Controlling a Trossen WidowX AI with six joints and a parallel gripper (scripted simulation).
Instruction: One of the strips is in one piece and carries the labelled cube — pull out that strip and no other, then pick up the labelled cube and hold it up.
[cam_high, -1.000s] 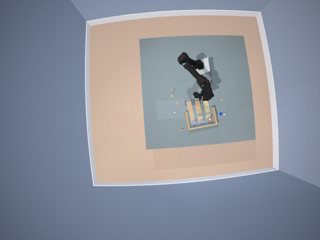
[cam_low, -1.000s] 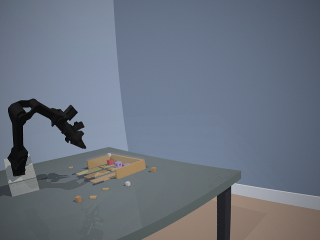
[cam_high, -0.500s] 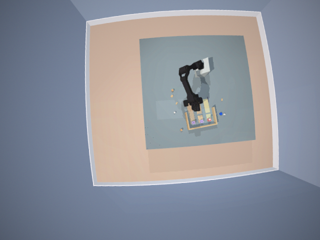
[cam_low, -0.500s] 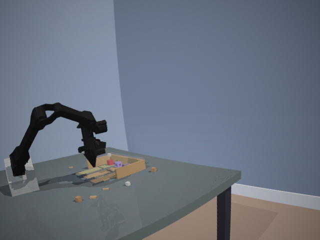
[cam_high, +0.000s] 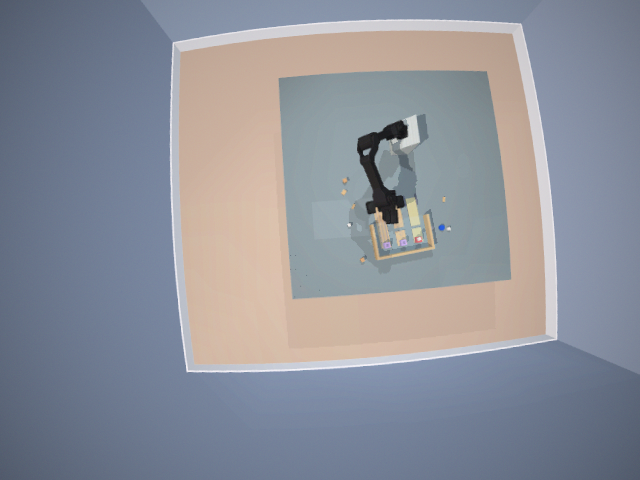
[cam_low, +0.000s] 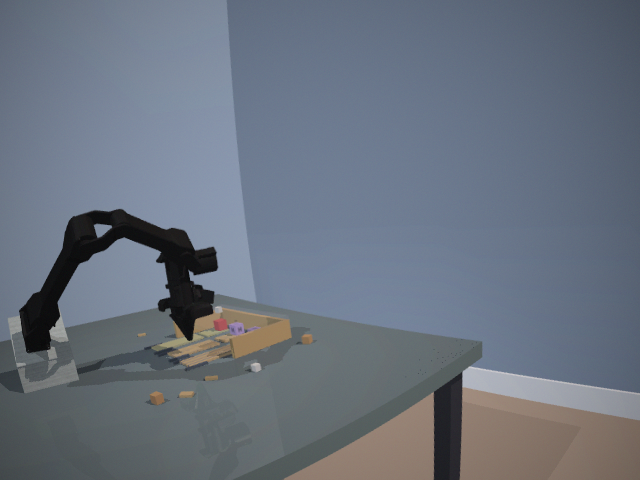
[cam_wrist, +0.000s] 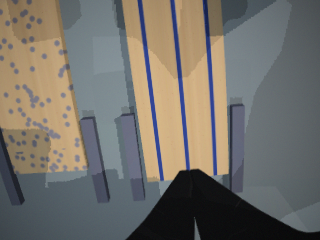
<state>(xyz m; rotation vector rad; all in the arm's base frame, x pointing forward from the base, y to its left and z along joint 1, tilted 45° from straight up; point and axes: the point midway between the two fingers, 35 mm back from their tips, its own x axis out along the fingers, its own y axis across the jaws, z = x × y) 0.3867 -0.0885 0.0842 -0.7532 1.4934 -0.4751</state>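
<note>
Right now the long striped strip is 90 mm ahead of my gripper tip, 60 mm below it and 10 mm to the left of it.
</note>
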